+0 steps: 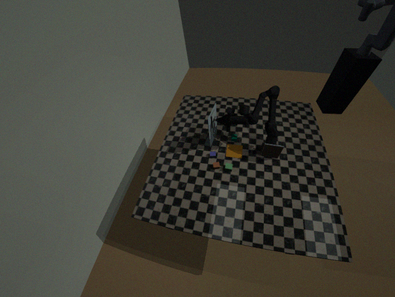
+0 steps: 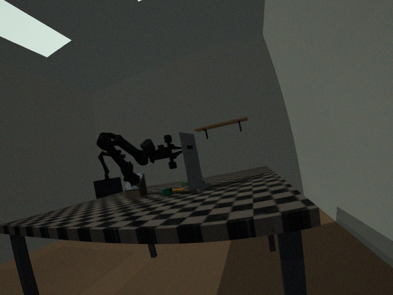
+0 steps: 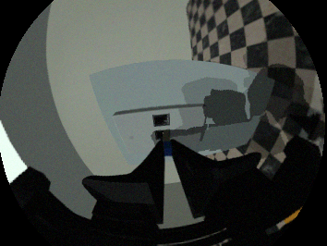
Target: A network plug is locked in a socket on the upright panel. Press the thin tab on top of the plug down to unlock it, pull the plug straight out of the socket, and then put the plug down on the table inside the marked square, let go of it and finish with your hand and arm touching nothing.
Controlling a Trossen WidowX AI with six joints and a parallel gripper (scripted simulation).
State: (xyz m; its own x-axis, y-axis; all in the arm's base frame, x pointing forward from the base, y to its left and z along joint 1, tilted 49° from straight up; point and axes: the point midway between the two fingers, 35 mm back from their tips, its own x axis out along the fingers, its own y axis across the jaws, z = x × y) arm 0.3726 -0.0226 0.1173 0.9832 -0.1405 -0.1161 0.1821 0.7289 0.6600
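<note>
The orange marked square is 140 mm behind my gripper tip, 100 mm to the left of it and 230 mm below it. Also, from my gripper tip: purple cube: 20 mm ahead, 150 mm to the left, 210 mm below; grey upright panel: 30 mm ahead, 10 mm to the right, 90 mm below; network plug: right at my gripper tip.
</note>
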